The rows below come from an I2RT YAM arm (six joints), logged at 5 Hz.
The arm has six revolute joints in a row. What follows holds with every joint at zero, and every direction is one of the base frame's.
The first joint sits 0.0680 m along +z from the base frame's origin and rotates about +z.
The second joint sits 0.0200 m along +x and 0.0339 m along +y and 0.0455 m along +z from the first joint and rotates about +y.
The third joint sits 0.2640 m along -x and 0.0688 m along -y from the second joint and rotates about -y.
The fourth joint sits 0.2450 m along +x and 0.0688 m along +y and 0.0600 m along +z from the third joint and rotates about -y.
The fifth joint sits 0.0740 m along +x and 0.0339 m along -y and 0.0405 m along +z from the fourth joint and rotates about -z.
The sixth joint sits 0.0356 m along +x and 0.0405 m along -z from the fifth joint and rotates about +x.
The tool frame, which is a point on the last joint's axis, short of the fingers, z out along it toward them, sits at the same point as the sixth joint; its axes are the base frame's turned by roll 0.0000, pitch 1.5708 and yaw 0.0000 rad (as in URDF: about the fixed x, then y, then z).
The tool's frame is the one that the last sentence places.
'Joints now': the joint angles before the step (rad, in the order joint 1, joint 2, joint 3, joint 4, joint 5, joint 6). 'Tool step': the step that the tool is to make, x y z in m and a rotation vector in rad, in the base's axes. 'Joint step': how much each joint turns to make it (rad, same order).
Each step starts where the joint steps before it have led.
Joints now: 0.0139, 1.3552, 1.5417, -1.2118, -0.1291, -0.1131
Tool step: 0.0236, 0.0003, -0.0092, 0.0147, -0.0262, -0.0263
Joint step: 0.0001, 0.0579, -0.0014, 0.0896, 0.0019, 0.0303
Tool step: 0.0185, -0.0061, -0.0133, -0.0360, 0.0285, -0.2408
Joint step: -0.0025, 0.0583, 0.0001, 0.0379, 0.1582, 0.1821
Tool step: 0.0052, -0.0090, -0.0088, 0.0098, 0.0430, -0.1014
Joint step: -0.0270, 0.0287, 0.0000, -0.0175, 0.0294, 0.0691
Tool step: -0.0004, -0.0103, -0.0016, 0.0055, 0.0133, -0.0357
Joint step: -0.0352, 0.0040, 0.0001, -0.0097, -0.0042, 0.0029
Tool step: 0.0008, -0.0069, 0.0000, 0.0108, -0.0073, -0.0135
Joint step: -0.0248, 0.0019, 0.0004, 0.0083, -0.0153, -0.0045
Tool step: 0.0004, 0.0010, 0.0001, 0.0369, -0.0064, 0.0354
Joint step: -0.0026, -0.0003, -0.0006, 0.0041, -0.0510, -0.0153
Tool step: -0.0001, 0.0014, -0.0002, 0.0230, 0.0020, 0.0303
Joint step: 0.0006, 0.0008, 0.0007, -0.0041, -0.0343, -0.0150
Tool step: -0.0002, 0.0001, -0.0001, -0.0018, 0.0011, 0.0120
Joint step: -0.0002, -0.0003, -0.0003, -0.0014, -0.0042, -0.0116
